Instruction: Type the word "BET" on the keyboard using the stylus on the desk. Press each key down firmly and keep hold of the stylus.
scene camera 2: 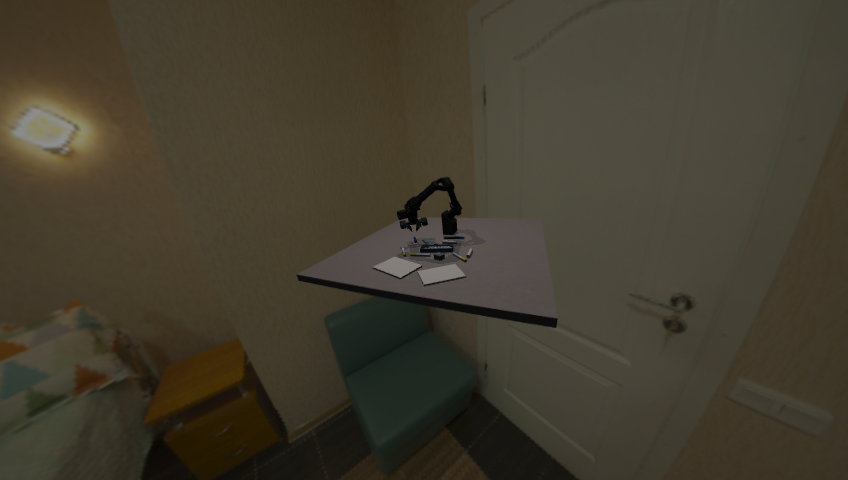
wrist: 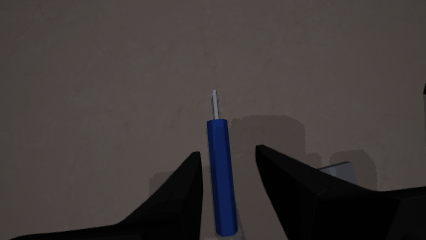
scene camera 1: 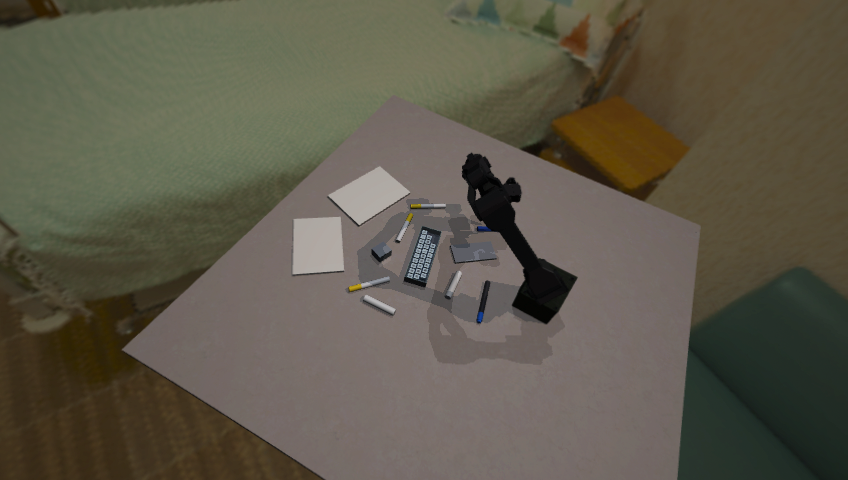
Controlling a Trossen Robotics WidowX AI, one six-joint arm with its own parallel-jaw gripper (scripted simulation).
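Note:
A grey card (scene camera 1: pixel 462 253) and a blue stylus (wrist: pixel 225 212) can be seen in the scene, and so can the gripper (wrist: pixel 228 155).

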